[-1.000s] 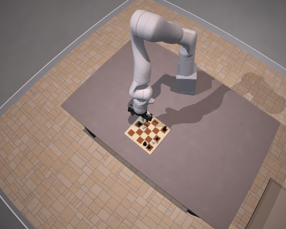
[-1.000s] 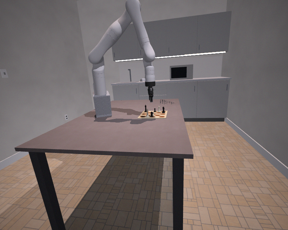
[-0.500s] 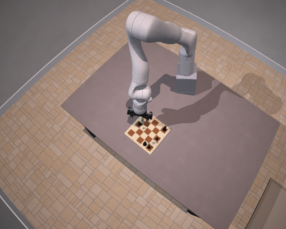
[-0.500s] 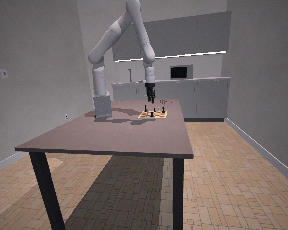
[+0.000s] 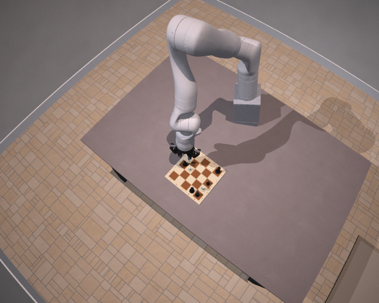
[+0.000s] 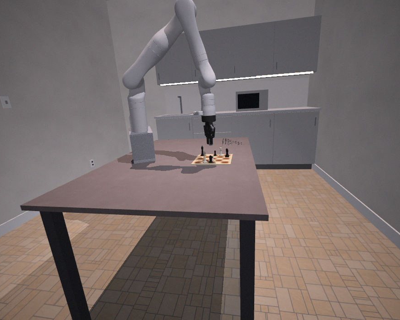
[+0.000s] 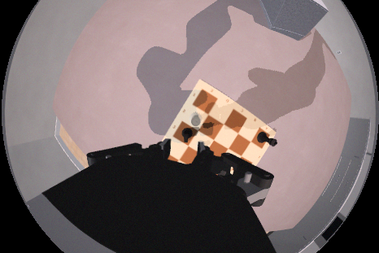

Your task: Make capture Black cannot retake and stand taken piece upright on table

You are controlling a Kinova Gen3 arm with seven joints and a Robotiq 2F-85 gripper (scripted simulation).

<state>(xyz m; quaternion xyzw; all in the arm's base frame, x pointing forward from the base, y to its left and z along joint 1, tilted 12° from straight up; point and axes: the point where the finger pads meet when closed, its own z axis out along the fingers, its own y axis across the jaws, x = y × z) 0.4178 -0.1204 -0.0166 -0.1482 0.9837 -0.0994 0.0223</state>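
Right now my hand is 12 cm above the chessboard, 7 cm to the right of it and 2 cm short of it. The rest, counted from my hand: black pawn: 15 cm to the left, 10 cm below, 3 cm ahead.
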